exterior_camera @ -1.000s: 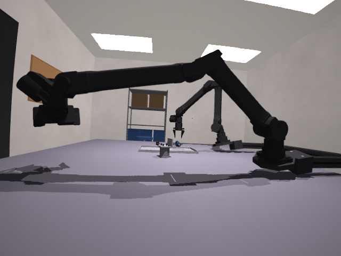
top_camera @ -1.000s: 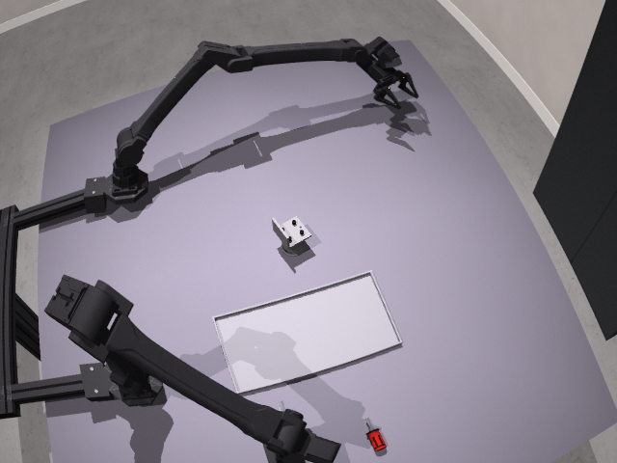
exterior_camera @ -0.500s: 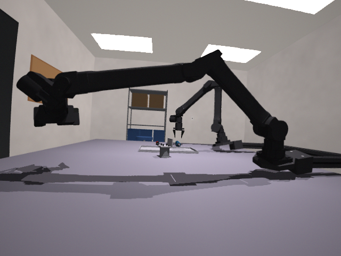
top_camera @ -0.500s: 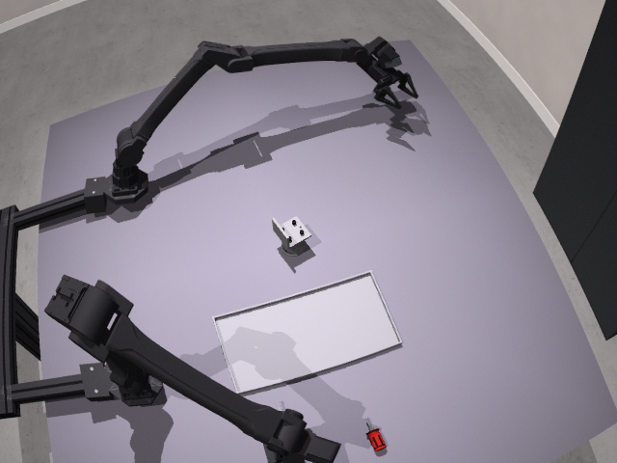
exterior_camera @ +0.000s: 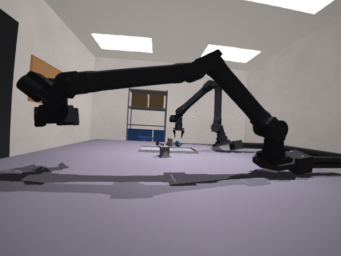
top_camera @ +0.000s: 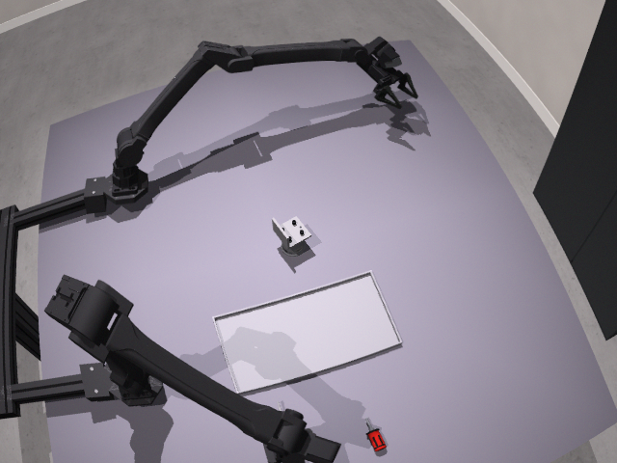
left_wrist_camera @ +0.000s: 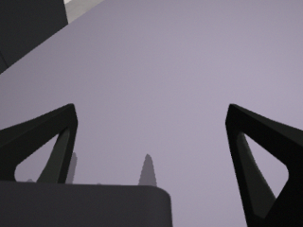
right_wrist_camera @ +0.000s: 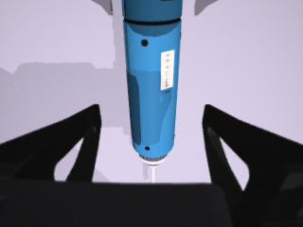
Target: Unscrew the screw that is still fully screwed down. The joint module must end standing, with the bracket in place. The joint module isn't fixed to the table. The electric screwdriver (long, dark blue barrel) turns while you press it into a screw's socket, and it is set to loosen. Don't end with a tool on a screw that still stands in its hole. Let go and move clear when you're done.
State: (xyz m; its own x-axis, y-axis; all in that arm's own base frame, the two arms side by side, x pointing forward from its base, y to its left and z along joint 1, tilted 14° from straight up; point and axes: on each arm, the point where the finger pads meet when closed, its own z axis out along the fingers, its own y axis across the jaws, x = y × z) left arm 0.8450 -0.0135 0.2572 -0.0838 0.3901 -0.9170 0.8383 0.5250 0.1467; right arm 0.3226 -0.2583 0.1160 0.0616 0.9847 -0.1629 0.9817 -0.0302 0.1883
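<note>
My left hand is 41 cm past the white bracket, 32 cm to the left of it and 10 cm above it. From my left hand the other things lie so: white tray: 43 cm behind, 58 cm to the right, 17 cm below; red hand screwdriver: 33 cm behind, 89 cm to the right, 16 cm below; joint module body: 41 cm behind, 32 cm to the right, 14 cm below.
</note>
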